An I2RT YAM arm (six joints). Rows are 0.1 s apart.
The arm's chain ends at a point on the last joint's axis. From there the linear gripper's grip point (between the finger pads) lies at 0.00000 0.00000 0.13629 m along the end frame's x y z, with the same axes.
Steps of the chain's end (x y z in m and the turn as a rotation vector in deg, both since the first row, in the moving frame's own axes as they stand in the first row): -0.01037 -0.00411 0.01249 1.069 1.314 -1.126; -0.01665 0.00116 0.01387 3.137 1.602 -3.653; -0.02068 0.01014 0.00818 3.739 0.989 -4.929; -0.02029 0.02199 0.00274 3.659 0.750 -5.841; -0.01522 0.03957 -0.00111 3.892 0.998 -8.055; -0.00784 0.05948 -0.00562 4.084 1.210 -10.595; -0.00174 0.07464 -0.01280 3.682 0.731 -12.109; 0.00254 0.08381 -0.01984 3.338 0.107 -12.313; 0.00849 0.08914 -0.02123 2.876 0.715 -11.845
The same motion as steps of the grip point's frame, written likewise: -0.00727 -0.00668 0.01243 1.069 1.314 -1.126; -0.01308 -0.00641 0.01361 3.137 1.602 -3.653; -0.01871 0.00116 0.00787 3.739 0.989 -4.929; -0.01895 0.01322 0.00245 3.659 0.750 -5.841; -0.01351 0.03018 -0.00144 3.892 0.998 -8.055; -0.00588 0.04956 -0.00600 4.084 1.210 -10.595; -0.00094 0.06577 -0.01309 3.682 0.731 -12.109; 0.00194 0.07591 -0.02007 3.338 0.107 -12.313; 0.00947 0.08218 -0.02141 2.876 0.715 -11.845
